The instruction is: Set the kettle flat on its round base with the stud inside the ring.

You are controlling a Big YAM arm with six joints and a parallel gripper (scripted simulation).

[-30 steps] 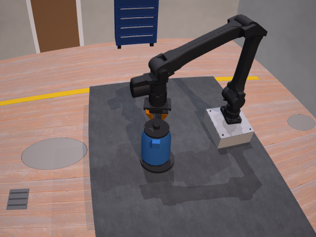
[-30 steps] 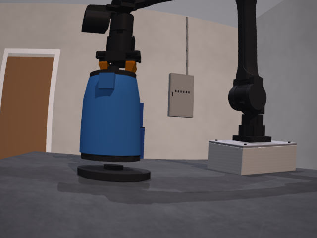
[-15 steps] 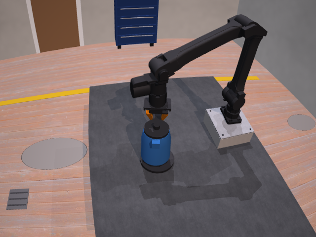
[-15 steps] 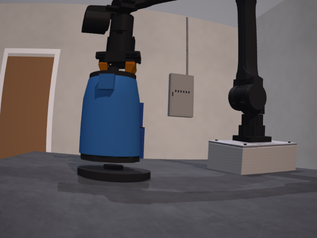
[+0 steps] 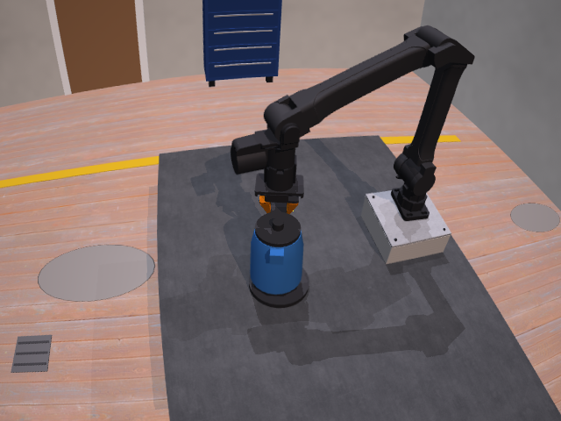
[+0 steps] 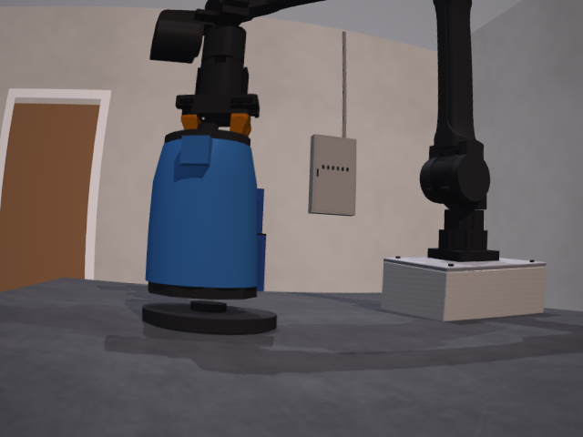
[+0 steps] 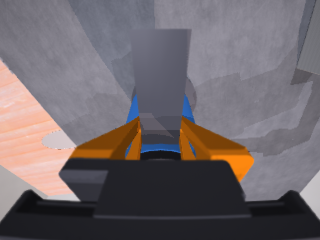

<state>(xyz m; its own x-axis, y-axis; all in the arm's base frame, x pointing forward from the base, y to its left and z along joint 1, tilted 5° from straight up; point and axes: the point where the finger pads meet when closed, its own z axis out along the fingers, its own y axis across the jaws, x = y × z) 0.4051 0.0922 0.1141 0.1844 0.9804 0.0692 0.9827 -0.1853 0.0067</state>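
Right now the blue kettle is 3 cm to the left of my hand and 5 cm below it. The rest, counted from my hand: black round base: 6 cm to the left, 17 cm below.
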